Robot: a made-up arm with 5 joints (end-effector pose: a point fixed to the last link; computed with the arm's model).
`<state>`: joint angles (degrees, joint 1 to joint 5).
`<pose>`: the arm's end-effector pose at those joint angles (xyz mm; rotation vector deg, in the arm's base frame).
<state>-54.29 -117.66 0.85 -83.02 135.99</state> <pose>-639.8 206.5 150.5 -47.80 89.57 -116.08</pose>
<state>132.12 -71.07 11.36 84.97 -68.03</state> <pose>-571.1 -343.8 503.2 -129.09 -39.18 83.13</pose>
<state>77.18 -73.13 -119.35 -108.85 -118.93</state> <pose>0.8 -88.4 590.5 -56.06 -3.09 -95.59</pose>
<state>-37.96 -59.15 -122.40 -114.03 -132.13</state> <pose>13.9 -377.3 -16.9 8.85 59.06 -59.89</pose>
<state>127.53 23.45 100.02 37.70 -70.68</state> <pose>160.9 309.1 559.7 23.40 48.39 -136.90</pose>
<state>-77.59 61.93 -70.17 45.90 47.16</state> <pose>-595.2 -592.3 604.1 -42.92 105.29 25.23</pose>
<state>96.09 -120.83 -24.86 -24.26 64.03</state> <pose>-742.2 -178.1 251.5 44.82 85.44 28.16</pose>
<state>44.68 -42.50 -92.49 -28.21 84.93</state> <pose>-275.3 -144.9 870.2 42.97 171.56 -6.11</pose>
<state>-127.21 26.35 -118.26 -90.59 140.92</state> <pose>-7.9 -469.0 -274.2 -11.99 -28.97 -61.77</pose>
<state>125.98 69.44 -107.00 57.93 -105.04</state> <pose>-335.8 387.0 -462.3 -157.75 81.88 -13.78</pose>
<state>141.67 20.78 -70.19 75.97 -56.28</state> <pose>-554.7 696.6 -119.9 133.90 -91.56 1.72</pose>
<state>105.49 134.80 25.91 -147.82 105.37</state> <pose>-635.3 432.9 -100.8 -60.25 104.98 -93.16</pose>
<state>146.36 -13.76 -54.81 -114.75 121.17</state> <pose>-472.5 631.3 57.0 34.58 83.03 -40.05</pose>
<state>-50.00 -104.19 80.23 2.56 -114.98</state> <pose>-22.2 290.2 428.0 23.94 40.78 172.64</pose>
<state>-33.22 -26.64 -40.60 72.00 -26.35</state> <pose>-717.7 -504.7 -55.1 -2.85 -8.75 38.71</pose>
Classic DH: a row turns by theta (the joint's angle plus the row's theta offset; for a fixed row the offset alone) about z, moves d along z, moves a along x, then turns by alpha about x. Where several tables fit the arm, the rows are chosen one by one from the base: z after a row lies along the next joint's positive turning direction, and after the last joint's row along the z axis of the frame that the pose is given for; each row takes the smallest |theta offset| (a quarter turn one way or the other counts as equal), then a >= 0, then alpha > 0; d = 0 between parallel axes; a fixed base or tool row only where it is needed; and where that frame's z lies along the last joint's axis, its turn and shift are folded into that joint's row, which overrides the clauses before.
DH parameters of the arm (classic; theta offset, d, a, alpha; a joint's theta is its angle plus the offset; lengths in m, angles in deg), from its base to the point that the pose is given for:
base (fixed): -90 0.191 0 90
joint 1: 88.96 0 0.11 0
joint 2: 1.04 0.206 0.074 90
joint 3: 0 0.339 -0.085 -90
joint 4: 0 0.442 -0.119 -90
joint 5: -90 0.081 0.074 -90
tool (fixed): 180 -0.065 0 0

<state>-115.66 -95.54 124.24 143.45 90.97</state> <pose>159.5 120.0 611.6 -31.37 -132.49 -23.21</pose>
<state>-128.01 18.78 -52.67 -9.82 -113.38</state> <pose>-602.9 -212.3 -168.0 98.41 -30.95 -63.99</pose>
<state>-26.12 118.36 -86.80 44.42 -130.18</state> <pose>-462.0 368.9 647.4 -69.00 2.73 63.62</pose>
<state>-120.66 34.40 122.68 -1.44 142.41</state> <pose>111.0 114.3 -138.4 84.36 15.01 15.66</pose>
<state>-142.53 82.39 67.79 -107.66 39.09</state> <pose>-437.5 172.0 -318.1 109.39 -70.29 75.95</pose>
